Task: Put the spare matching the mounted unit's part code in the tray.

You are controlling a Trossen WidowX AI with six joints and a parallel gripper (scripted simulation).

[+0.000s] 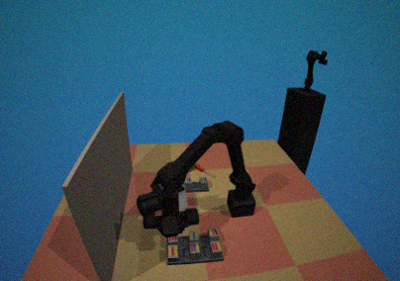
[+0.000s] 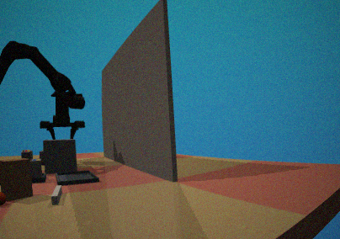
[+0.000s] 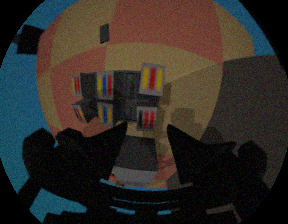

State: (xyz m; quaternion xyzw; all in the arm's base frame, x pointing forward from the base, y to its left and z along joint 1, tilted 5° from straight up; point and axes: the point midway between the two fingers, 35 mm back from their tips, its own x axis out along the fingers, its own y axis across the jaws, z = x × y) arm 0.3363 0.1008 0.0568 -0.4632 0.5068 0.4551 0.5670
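Right now the dark tray is 350 mm to the right of my gripper tip, 70 mm below it and 50 mm behind it. Round my gripper tip: brown block: 460 mm to the right, 200 mm behind, 40 mm below; then mounted unit: 150 mm to the right, 50 mm behind, 20 mm below; then grey wall panel: 210 mm to the right, 180 mm ahead, 150 mm above.
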